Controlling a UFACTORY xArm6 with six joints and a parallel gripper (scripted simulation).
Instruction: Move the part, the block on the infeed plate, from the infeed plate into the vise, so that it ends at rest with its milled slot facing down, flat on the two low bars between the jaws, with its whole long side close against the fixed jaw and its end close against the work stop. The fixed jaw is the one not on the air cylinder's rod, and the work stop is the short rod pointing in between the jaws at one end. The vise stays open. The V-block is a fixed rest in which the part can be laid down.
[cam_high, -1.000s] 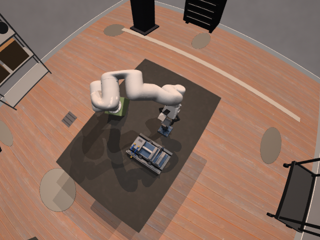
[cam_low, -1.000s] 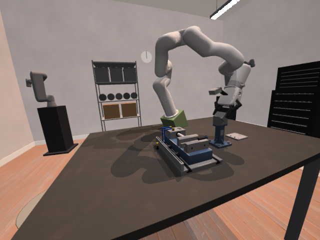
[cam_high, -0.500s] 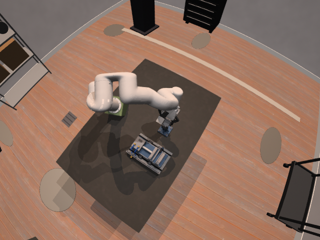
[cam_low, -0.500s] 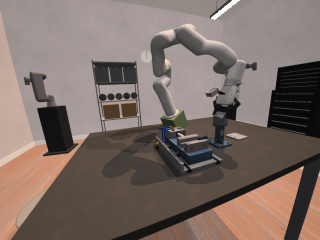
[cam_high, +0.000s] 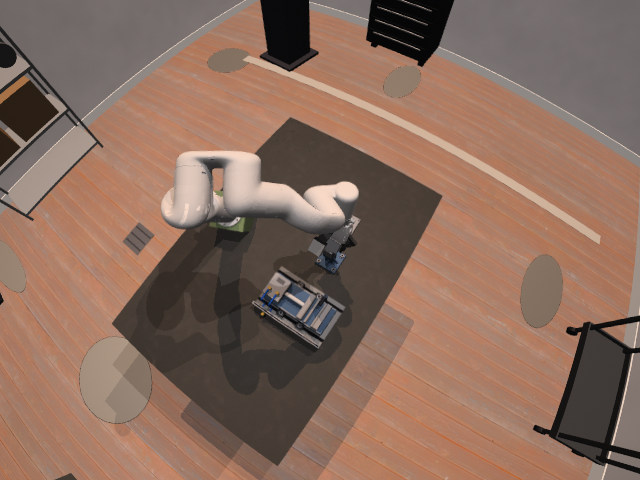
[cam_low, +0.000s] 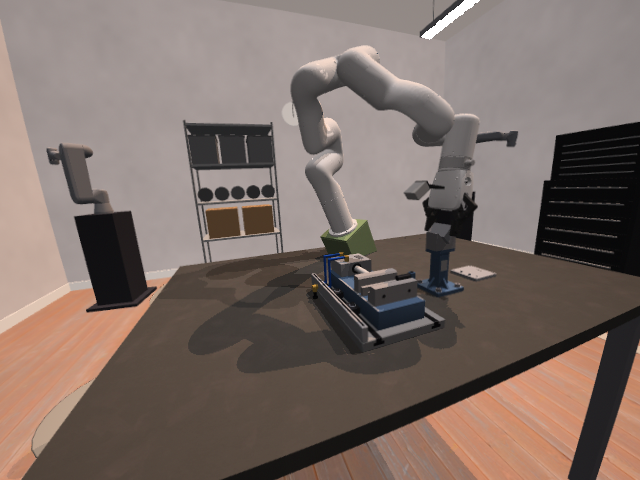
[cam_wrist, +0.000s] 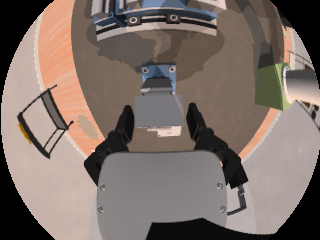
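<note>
Right now the part is 1 cm below my hand. From my hand the other things lie so: air cylinder: 24 cm to the right, 9 cm below, 6 cm behind; grey rail: 32 cm to the right, 13 cm below, 5 cm ahead.
</note>
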